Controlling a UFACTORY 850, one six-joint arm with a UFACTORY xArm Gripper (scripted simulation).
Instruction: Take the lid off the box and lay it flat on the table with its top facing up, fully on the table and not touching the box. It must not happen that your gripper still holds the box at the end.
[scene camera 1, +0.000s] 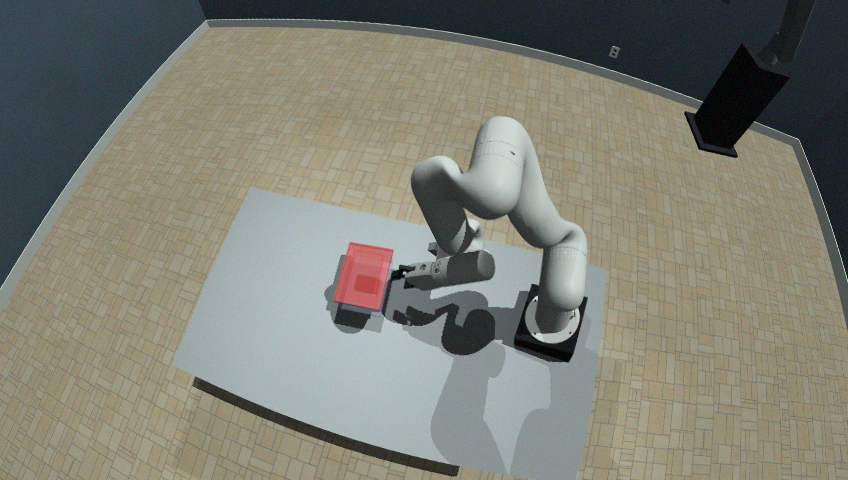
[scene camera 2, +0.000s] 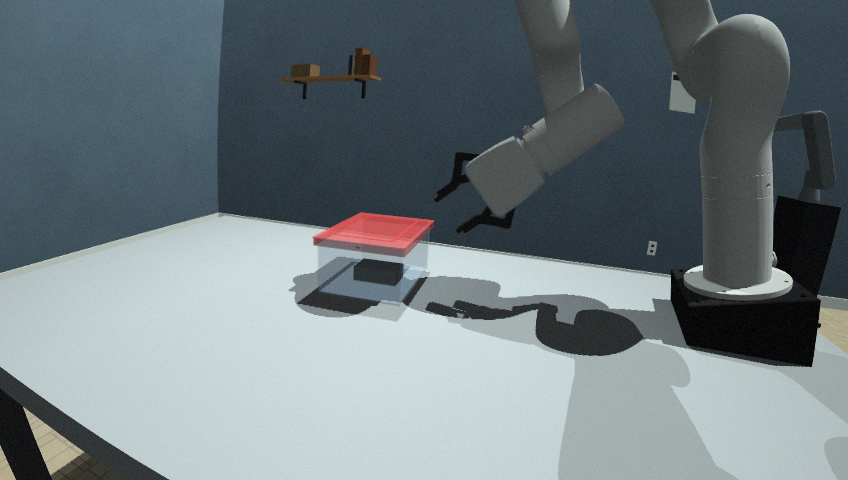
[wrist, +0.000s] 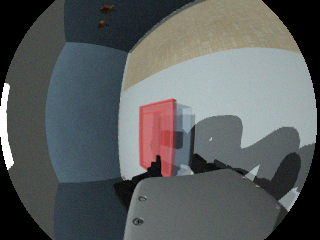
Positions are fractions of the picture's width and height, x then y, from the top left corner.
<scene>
In view: my gripper (wrist: 0.55, 0.68), a box (scene camera 2: 0.45, 0.58) and a red lid (scene camera 2: 0.44, 0.49).
The box is seen too in the wrist view (wrist: 0.58, 0.47). The red lid is seen too in scene camera 1 (scene camera 1: 0.43, 0.59) and in the wrist view (wrist: 0.49, 0.51).
</scene>
